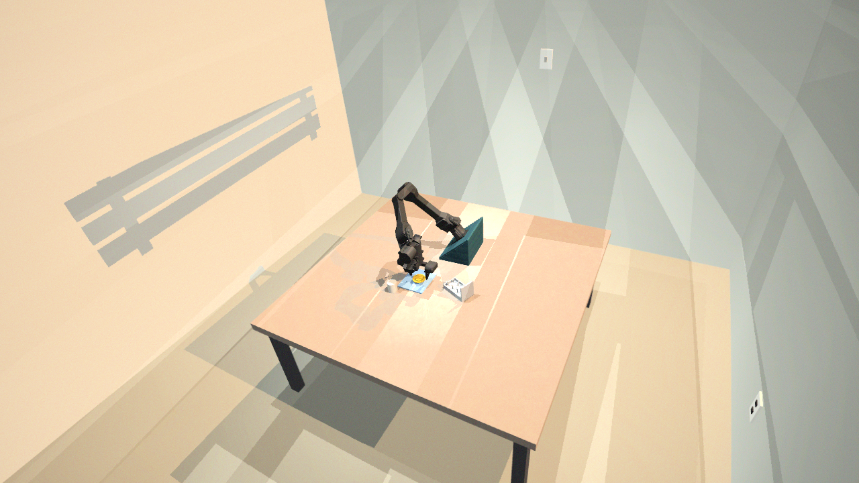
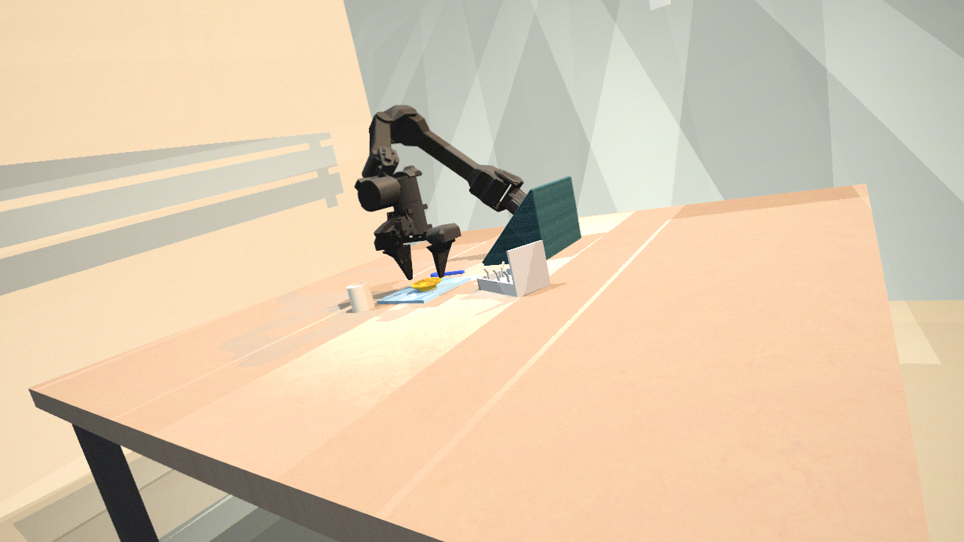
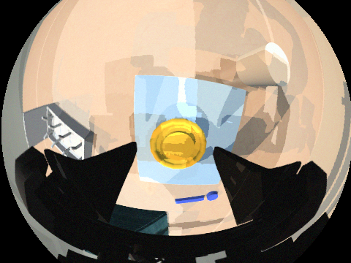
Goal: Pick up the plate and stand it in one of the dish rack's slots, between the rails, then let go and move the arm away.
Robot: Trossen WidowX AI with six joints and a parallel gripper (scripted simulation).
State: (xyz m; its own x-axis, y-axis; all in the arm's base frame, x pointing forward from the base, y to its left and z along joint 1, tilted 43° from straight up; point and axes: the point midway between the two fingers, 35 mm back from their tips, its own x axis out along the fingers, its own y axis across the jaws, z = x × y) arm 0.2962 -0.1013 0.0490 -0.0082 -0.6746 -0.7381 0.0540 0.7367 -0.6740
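My gripper tip is 1 cm above the yellow plate. From my gripper tip the other things lie so: blue spoon (13 cm behind, 5 cm to the right, 2 cm below); then light blue mat (1 cm to the right, 2 cm below); then white cup (9 cm ahead, 9 cm to the right).
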